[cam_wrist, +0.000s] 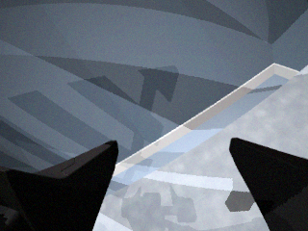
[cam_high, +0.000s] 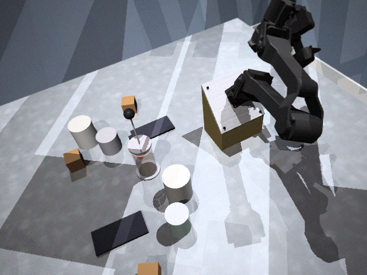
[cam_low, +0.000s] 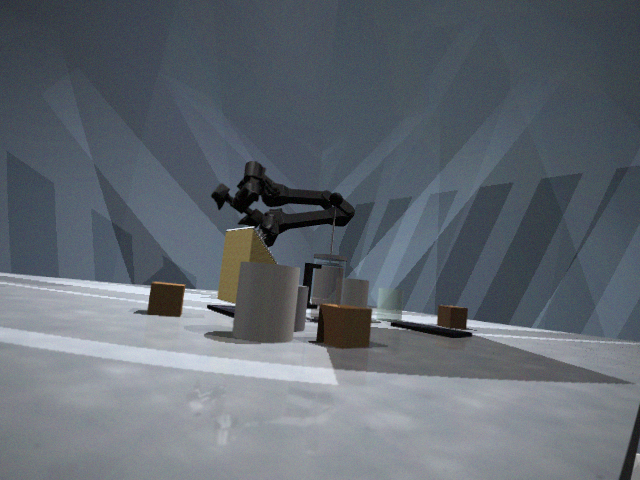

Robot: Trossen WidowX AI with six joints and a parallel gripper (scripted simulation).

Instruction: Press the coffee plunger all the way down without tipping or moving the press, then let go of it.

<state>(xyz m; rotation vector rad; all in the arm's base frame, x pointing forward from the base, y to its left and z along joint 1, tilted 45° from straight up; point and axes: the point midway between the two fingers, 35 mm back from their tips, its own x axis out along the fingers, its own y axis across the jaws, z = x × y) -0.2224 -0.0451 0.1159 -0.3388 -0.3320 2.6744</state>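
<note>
My gripper tip is now 580 mm short of the glass coffee press, 100 mm to the left of it and 150 mm above it.
</note>
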